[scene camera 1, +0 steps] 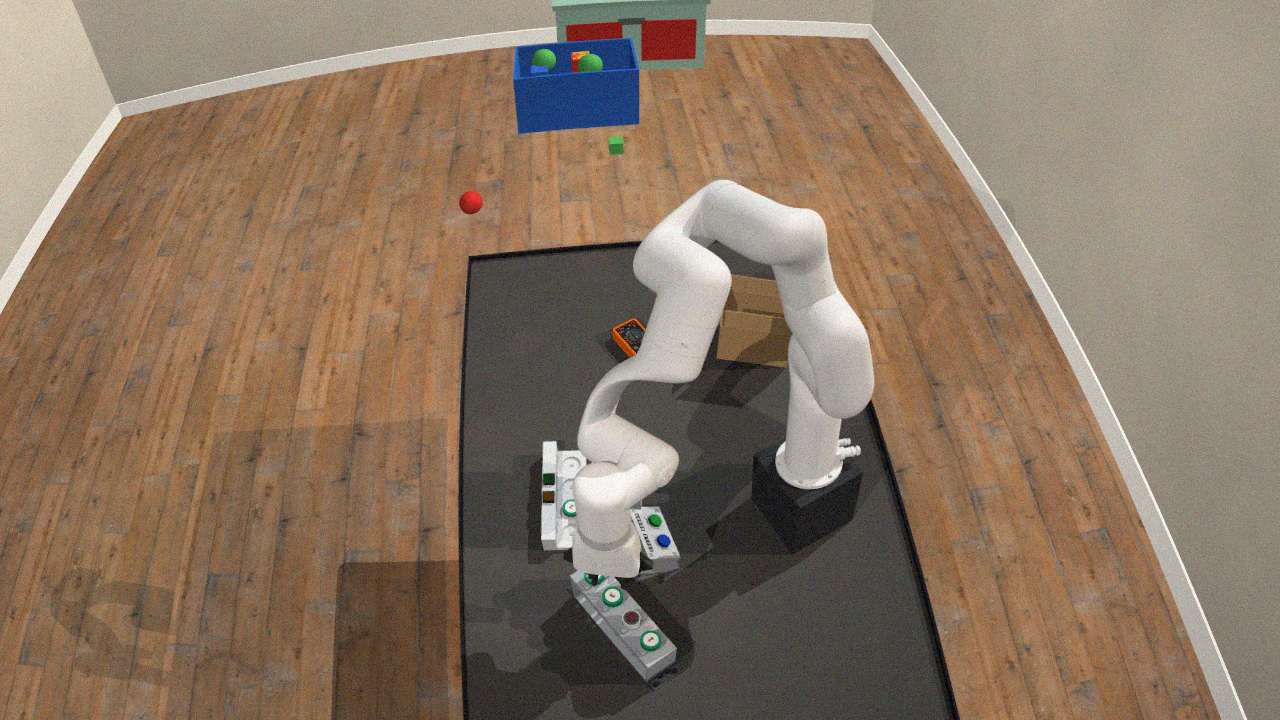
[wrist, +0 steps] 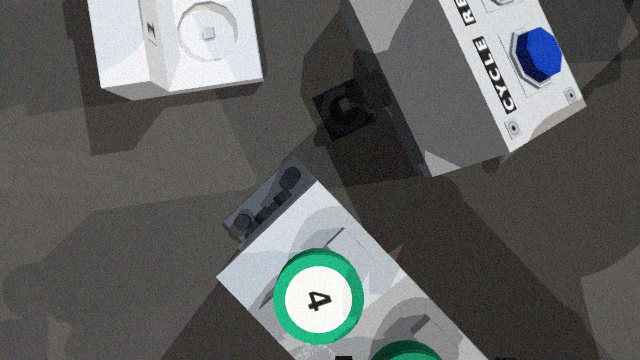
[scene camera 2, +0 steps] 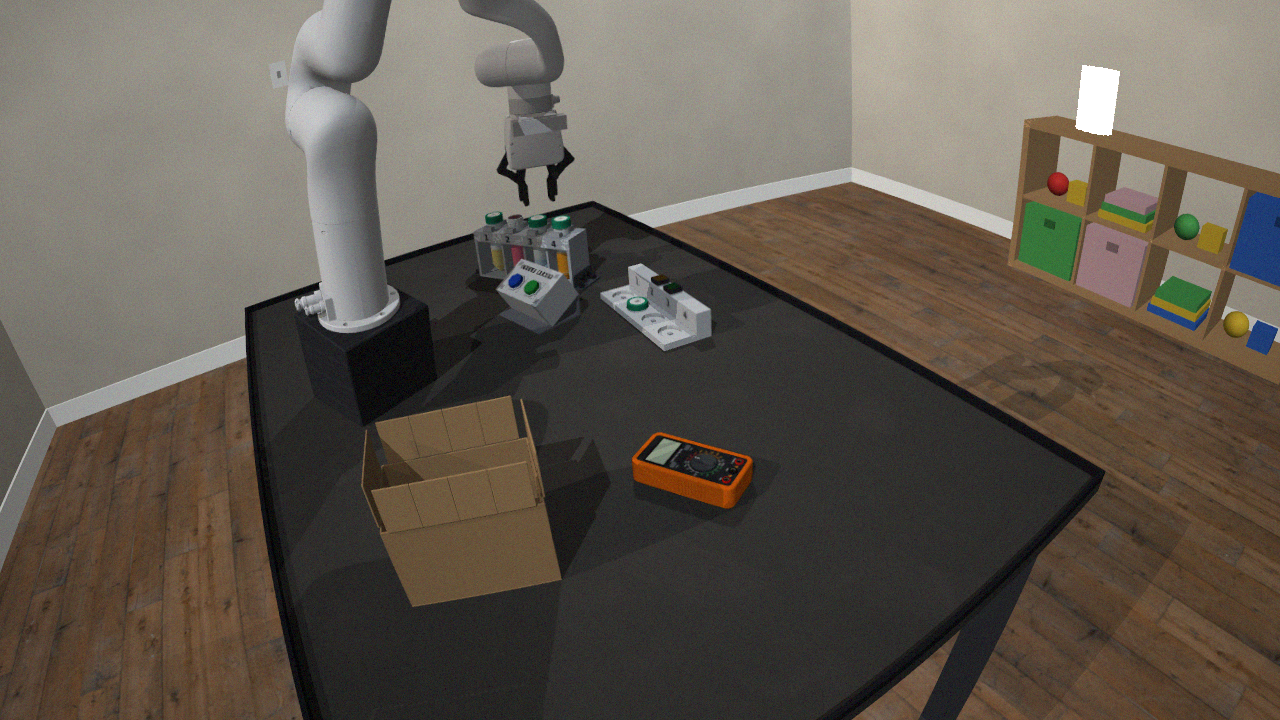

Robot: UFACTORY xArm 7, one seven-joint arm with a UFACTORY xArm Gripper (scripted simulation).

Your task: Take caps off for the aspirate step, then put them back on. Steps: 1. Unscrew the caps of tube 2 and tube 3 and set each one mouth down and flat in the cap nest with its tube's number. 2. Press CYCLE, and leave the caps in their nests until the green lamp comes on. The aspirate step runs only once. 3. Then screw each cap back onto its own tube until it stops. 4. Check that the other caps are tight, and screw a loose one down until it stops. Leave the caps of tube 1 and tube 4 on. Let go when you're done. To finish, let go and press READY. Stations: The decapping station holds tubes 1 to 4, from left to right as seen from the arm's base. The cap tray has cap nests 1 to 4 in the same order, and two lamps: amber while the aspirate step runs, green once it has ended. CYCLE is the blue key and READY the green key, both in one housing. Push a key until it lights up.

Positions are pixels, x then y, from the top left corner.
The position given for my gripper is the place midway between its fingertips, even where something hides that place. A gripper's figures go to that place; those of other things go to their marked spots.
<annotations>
My gripper (scene camera 1: 610, 580): 1.32 m from the lens. A cardboard box (scene camera 1: 752, 341) is 1.73 m from the lens.
</annotations>
